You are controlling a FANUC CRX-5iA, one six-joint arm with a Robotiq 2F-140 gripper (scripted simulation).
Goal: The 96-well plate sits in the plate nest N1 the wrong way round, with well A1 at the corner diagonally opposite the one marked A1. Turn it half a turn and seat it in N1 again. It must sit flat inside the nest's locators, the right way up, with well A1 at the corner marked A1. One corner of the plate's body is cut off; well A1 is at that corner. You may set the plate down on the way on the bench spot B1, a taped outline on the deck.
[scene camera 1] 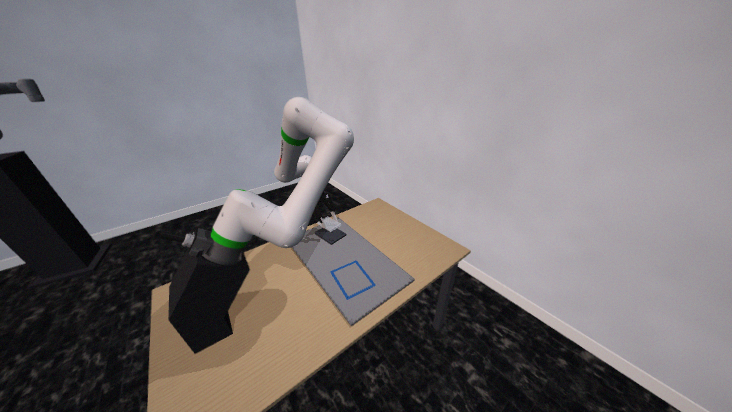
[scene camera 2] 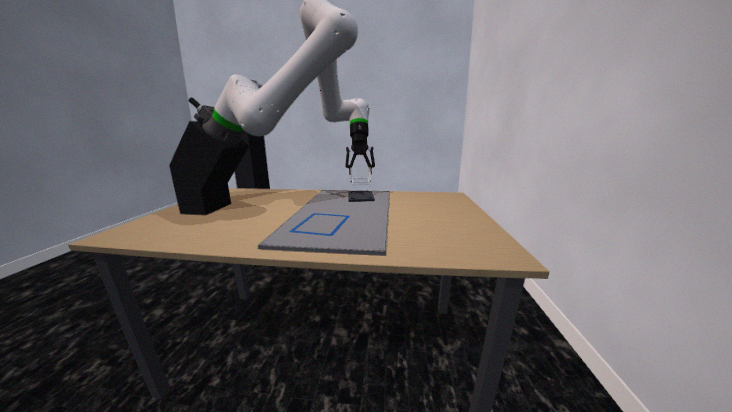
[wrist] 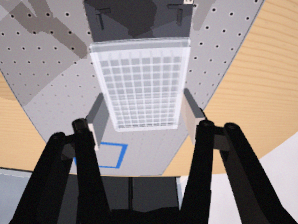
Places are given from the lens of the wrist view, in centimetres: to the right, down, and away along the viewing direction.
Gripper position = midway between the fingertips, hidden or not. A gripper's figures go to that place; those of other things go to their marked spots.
my gripper (wrist: 144, 101): 0, -1, 20
white 96-well plate (wrist: 149, 97): 0, -2, 19
